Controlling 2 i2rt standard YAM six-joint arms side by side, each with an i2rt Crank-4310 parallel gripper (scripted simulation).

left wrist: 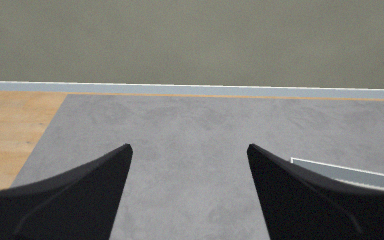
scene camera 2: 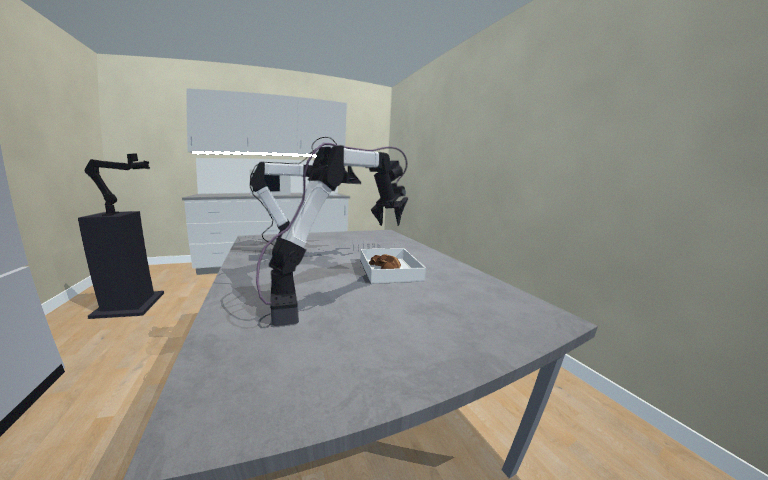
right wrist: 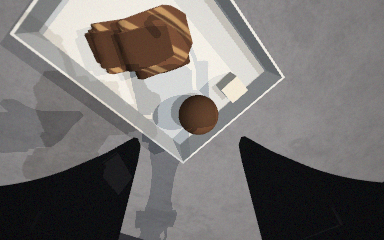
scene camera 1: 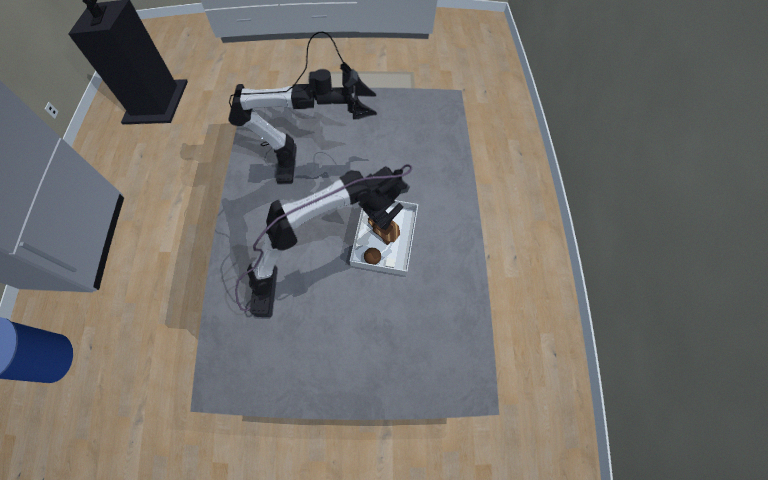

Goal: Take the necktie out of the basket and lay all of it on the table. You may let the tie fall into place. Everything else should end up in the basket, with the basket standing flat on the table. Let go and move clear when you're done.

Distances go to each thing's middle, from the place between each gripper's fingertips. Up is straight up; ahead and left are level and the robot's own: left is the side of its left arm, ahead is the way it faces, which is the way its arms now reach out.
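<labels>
Let me give you the brown ball (right wrist: 198,114) first: from my right hand (scene camera 1: 379,221) it's 20 mm behind, 70 mm to the right and 170 mm below. The white basket (scene camera 1: 365,238) is 190 mm below my right hand, 20 mm ahead of it and 30 mm to the left of it.
From my left hand, the ball is 2 cm ahead, 45 cm to the right and 33 cm below, while the basket is 6 cm ahead of that hand, 36 cm to the right of it and 35 cm below it.
</labels>
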